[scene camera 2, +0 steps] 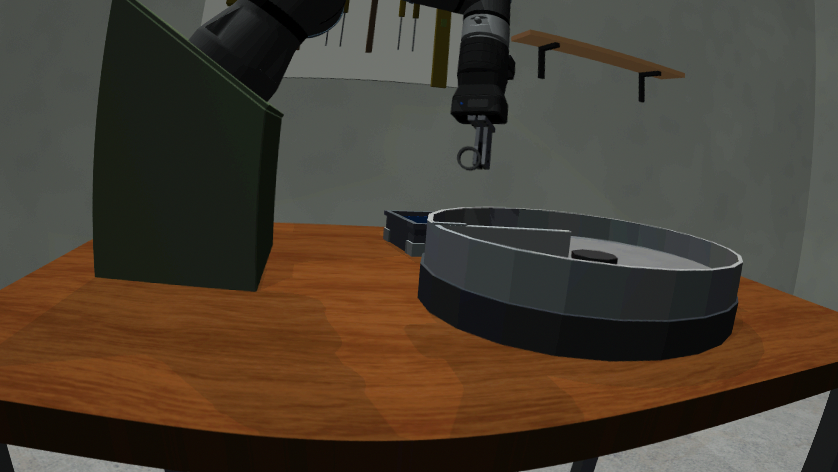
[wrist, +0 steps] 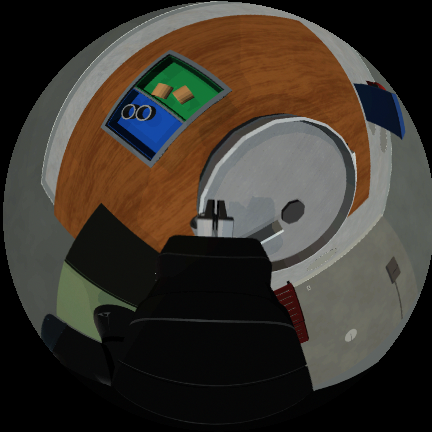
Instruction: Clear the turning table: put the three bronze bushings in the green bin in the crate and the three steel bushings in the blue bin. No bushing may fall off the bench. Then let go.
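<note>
My gripper is shut on a steel bushing, a grey ring held at its wall, in the air above the near-arm side of the turning table. In the wrist view, the crate has a green bin with two bronze bushings lying in it. Its blue bin holds two steel bushings side by side. A third bronze bushing does not show; my gripper and arm hide part of the turning table.
The turning table has a raised rim, a dark hub and a thin upright divider. The crate stands partly behind it in the scene view. The arm's green pedestal stands on the wooden bench.
</note>
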